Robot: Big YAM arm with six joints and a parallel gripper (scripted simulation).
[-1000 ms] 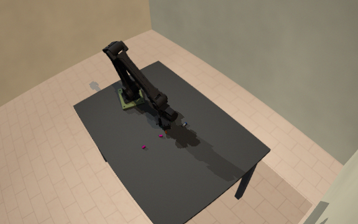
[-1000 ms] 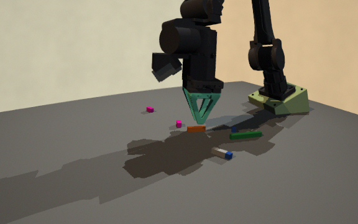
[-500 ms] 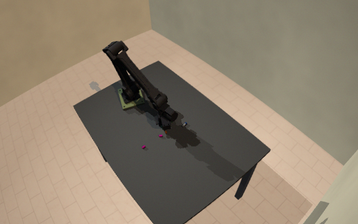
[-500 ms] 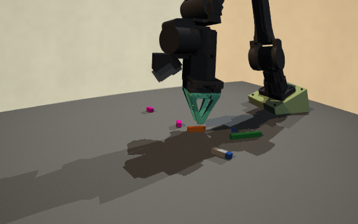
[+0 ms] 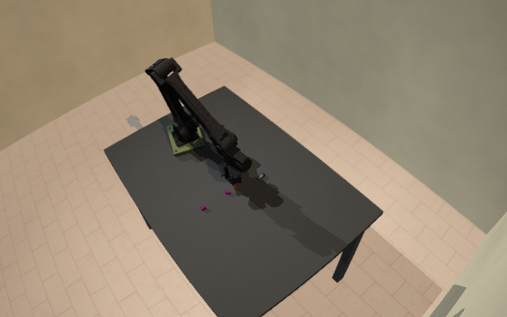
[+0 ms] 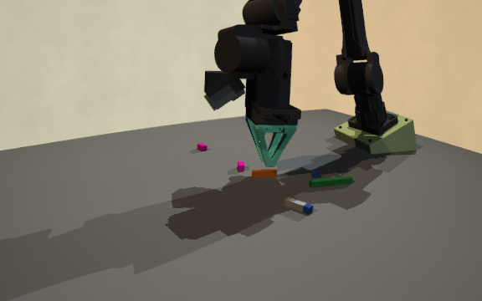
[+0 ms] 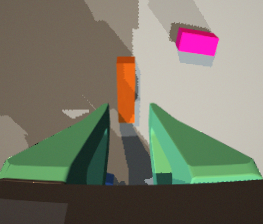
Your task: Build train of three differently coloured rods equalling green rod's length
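My gripper is now 2 cm above the orange rod and 1 cm short of it. The rest, counted from my hand: grey rod (12 cm to the left, 2 cm below, 2 cm ahead); magenta rod (4 cm to the right, 3 cm ahead, 2 cm below); green rod (8 cm to the left, 8 cm behind, 2 cm below).
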